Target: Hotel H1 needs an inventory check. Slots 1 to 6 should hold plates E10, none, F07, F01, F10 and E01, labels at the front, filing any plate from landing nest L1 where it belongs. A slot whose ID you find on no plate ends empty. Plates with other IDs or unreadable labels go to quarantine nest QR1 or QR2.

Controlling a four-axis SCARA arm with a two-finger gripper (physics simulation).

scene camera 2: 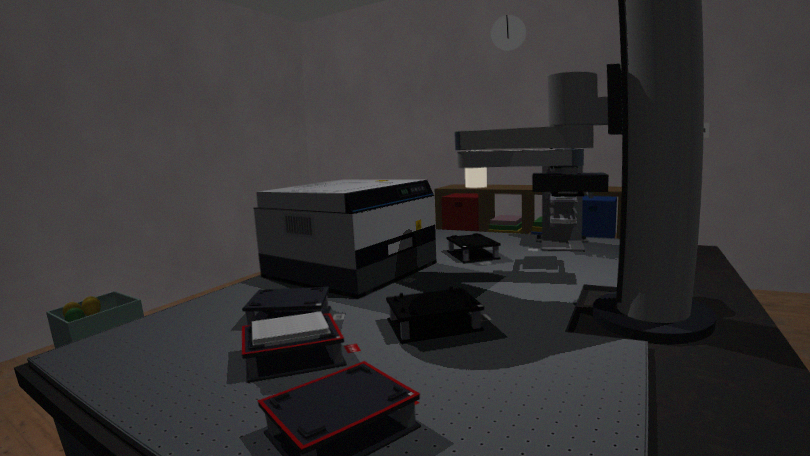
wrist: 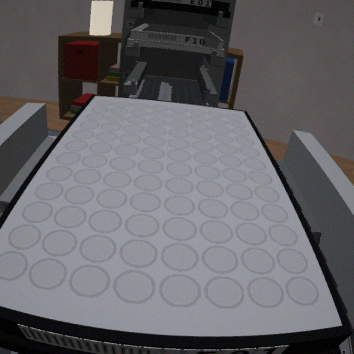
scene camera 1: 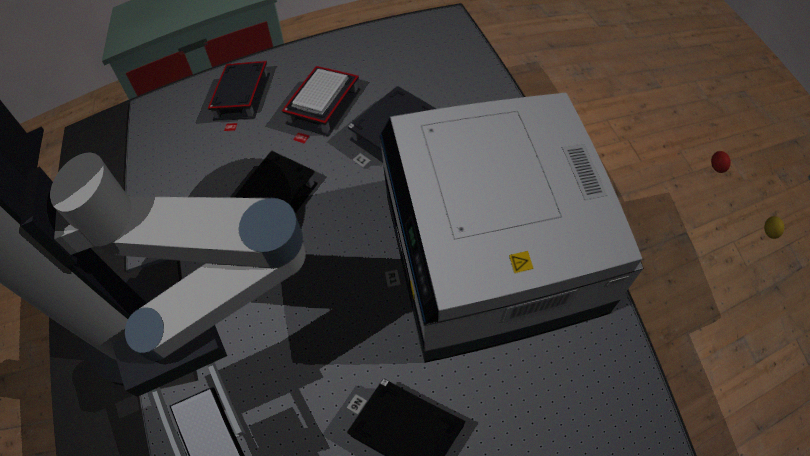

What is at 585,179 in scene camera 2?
My gripper.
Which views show the plate F10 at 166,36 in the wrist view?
The wrist view only.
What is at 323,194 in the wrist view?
My gripper.
